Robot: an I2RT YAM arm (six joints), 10 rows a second.
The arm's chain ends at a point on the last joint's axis. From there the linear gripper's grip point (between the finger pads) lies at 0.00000 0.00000 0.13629 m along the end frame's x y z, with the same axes.
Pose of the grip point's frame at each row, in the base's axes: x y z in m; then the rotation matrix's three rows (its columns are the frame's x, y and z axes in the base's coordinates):
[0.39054, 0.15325, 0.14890], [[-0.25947, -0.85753, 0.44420], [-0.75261, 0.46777, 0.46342], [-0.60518, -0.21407, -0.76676]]
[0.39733, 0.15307, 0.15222], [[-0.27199, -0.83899, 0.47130], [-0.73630, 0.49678, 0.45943], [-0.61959, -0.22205, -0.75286]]
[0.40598, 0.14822, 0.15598], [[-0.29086, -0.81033, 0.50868], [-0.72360, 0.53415, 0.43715], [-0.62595, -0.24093, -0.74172]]
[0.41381, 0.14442, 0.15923], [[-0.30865, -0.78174, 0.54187], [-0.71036, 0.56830, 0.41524], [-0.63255, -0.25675, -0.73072]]
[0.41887, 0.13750, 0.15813], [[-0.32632, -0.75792, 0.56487], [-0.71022, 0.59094, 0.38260], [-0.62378, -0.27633, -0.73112]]
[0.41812, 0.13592, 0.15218], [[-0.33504, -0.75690, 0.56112], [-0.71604, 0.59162, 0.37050], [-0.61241, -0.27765, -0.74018]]
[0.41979, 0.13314, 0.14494], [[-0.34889, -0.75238, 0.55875], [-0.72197, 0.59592, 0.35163], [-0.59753, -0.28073, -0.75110]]
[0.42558, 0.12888, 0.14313], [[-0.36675, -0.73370, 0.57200], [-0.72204, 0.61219, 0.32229], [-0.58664, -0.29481, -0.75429]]
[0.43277, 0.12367, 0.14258], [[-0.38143, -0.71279, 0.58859], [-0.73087, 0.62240, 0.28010], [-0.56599, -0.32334, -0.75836]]
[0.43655, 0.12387, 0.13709], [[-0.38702, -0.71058, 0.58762], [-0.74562, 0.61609, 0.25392], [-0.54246, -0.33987, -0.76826]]
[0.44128, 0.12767, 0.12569], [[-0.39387, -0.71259, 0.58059], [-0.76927, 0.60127, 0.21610], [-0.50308, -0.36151, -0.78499]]
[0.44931, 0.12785, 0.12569], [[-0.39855, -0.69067, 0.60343], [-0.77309, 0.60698, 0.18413], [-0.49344, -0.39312, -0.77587]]
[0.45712, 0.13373, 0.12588], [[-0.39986, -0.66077, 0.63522], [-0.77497, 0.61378, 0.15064], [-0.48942, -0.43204, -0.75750]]
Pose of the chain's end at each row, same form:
[0.33000, 0.09009, 0.25340], [[-0.25947, -0.85753, 0.44420], [-0.75261, 0.46777, 0.46342], [-0.60518, -0.21407, -0.76676]]
[0.33310, 0.09045, 0.25483], [[-0.27199, -0.83899, 0.47130], [-0.73630, 0.49678, 0.45943], [-0.61959, -0.22205, -0.75286]]
[0.33665, 0.08864, 0.25707], [[-0.29086, -0.81033, 0.50868], [-0.72360, 0.53415, 0.43715], [-0.62595, -0.24093, -0.74172]]
[0.33996, 0.08783, 0.25882], [[-0.30865, -0.78174, 0.54187], [-0.71036, 0.56830, 0.41524], [-0.63255, -0.25675, -0.73072]]
[0.34188, 0.08536, 0.25777], [[-0.32632, -0.75792, 0.56487], [-0.71022, 0.59094, 0.38260], [-0.62378, -0.27633, -0.73112]]
[0.34164, 0.08542, 0.25306], [[-0.33504, -0.75690, 0.56112], [-0.71604, 0.59162, 0.37050], [-0.61241, -0.27765, -0.74018]]
[0.34364, 0.08522, 0.24731], [[-0.34889, -0.75238, 0.55875], [-0.72197, 0.59592, 0.35163], [-0.59753, -0.28073, -0.75110]]
[0.34762, 0.08496, 0.24593], [[-0.36675, -0.73370, 0.57200], [-0.72204, 0.61219, 0.32229], [-0.58664, -0.29481, -0.75429]]
[0.35255, 0.08550, 0.24594], [[-0.38143, -0.71279, 0.58859], [-0.73087, 0.62240, 0.28010], [-0.56599, -0.32334, -0.75836]]
[0.35646, 0.08926, 0.24180], [[-0.38702, -0.71058, 0.58762], [-0.74562, 0.61609, 0.25392], [-0.54246, -0.33987, -0.76826]]
[0.36215, 0.09822, 0.23268], [[-0.39387, -0.71259, 0.58059], [-0.76927, 0.60127, 0.21610], [-0.50308, -0.36151, -0.78499]]
[0.36707, 0.10275, 0.23143], [[-0.39855, -0.69067, 0.60343], [-0.77309, 0.60698, 0.18413], [-0.49344, -0.39312, -0.77587]]
[0.37055, 0.11320, 0.22912], [[-0.39986, -0.66077, 0.63522], [-0.77497, 0.61378, 0.15064], [-0.48942, -0.43204, -0.75750]]

